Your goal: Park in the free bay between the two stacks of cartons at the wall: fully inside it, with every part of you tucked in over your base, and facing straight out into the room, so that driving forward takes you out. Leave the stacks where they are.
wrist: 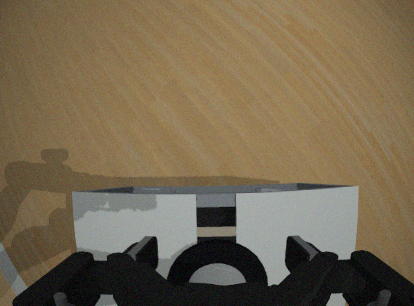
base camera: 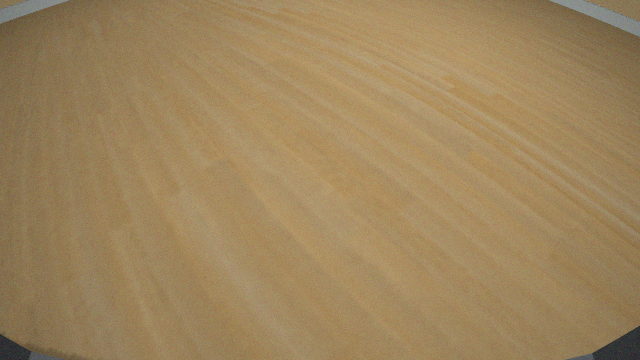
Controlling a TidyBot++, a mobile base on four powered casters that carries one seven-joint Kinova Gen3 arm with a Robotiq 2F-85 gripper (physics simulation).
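Places are measured from the arm's base along level axes (x ahead, y left, z up), in centimetres.
Pixels of known places: gripper, between the fingertips: (wrist: 221,251).
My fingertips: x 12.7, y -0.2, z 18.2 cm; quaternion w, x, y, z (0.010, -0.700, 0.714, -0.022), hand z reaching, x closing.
Note:
Behind a point stands the place of what it marks.
My gripper (wrist: 221,251) {x 12.7, y -0.2, z 18.2 cm} is open, its two dark fingers wide apart with nothing between them. It is above the front part of my base (wrist: 300,215) {x 11.0, y -13.4, z -1.4 cm}, whose white top panels show below the fingers in the wrist view. Dark corners of the base also show at the bottom of the base camera view. The two stacks of cartons, the wall and the bay between the stacks do not show in either view, so I cannot tell where my base stands relative to them.
Wooden floor (base camera: 320,180) {x 46.7, y -1.0, z -39.7 cm} (wrist: 200,90) {x 46.4, y 4.1, z -39.7 cm} lies in front of my base. In the base camera view, a pale strip (base camera: 30,10) {x 211.4, y 197.4, z -37.9 cm} crosses the top left corner and another pale strip (base camera: 600,16) {x 205.3, y -192.3, z -37.2 cm} the top right. A pale strip (wrist: 11,270) {x -29.9, y 98.9, z -36.6 cm} shows at the wrist view's lower left, near the arm's shadow (wrist: 37,175) {x 17.7, y 72.5, z -39.7 cm}.

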